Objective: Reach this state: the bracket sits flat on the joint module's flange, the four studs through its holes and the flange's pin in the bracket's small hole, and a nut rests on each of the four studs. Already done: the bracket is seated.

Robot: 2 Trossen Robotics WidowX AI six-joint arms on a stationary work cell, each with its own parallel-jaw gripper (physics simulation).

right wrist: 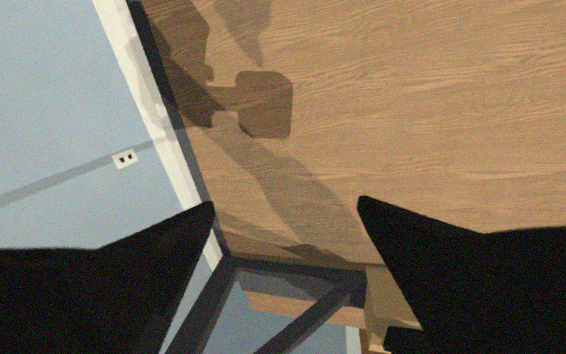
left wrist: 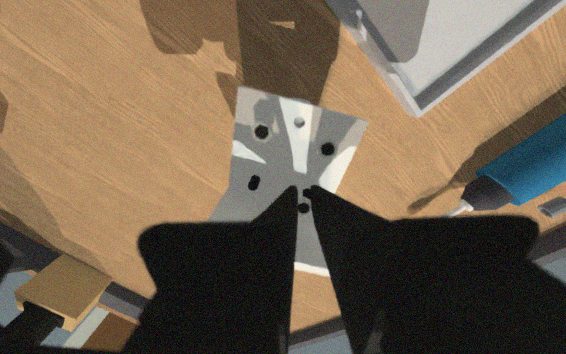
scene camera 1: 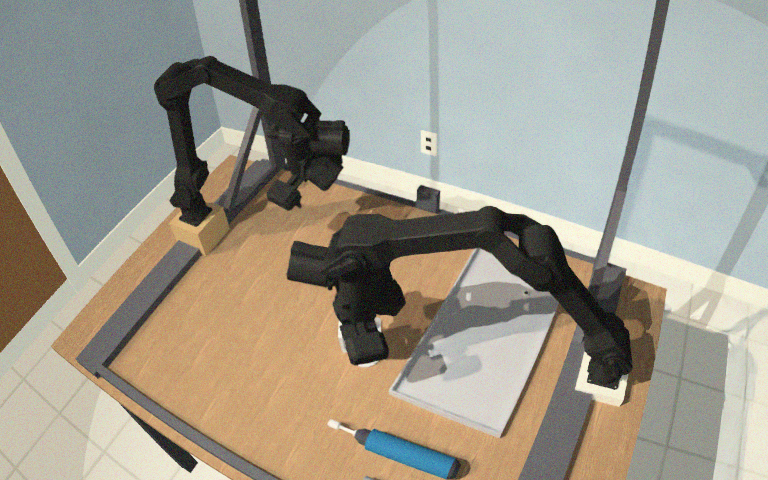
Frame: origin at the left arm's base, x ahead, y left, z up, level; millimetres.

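Seen in the pictures: left gripper, fingertip midpoint: (left wrist: 303, 192) (scene camera 1: 353, 338); right gripper, fingertip midpoint: (right wrist: 286, 205) (scene camera 1: 311, 190); left arm's base at its link origin: (scene camera 1: 604, 372); right arm's base at its link origin: (right wrist: 411, 341) (left wrist: 45, 314) (scene camera 1: 195, 214).
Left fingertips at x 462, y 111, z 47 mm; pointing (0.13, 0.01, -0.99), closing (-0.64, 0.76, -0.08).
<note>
Offsets run from my left fingertips to a thing's top centre. "spot": to the spot under its first point.
In the left wrist view, the grey bracket (left wrist: 277, 160) covers the joint module's flange. Two dark round shapes stand at its far side and two narrower dark ones nearer; which are nutted studs is unclear. The flange's pin @(29 mm right, 29 mm back, 9 mm down) (left wrist: 299, 122) shows between the far two. My left gripper (left wrist: 303, 192) is shut on a small dark nut @(5 mm left, 6 mm ahead, 7 mm up) (left wrist: 303, 207), above the bracket and near the nearer right stud @(6 mm left, 2 mm ahead, 1 mm up) (left wrist: 307, 192). In the scene view, the white module @(spot: 26 mm left, 8 mm ahead, 30 mm up) (scene camera 1: 341, 338) is mostly hidden under my left arm. My right gripper (right wrist: 286, 205) is open and empty, above the table, away from the bracket.
A grey tray @(152 mm right, 213 mm back, 58 mm down) (scene camera 1: 447, 412) (left wrist: 418, 109) lies right of the module. A blue driver @(spot: 160 mm left, 174 mm back, 33 mm down) (scene camera 1: 410, 452) (left wrist: 527, 162) lies nearer the front, with a small grey piece @(spot: 222 mm left, 127 mm back, 54 mm down) (left wrist: 554, 206) beside it. Dark frame rails (scene camera 1: 144, 302) border the table.
</note>
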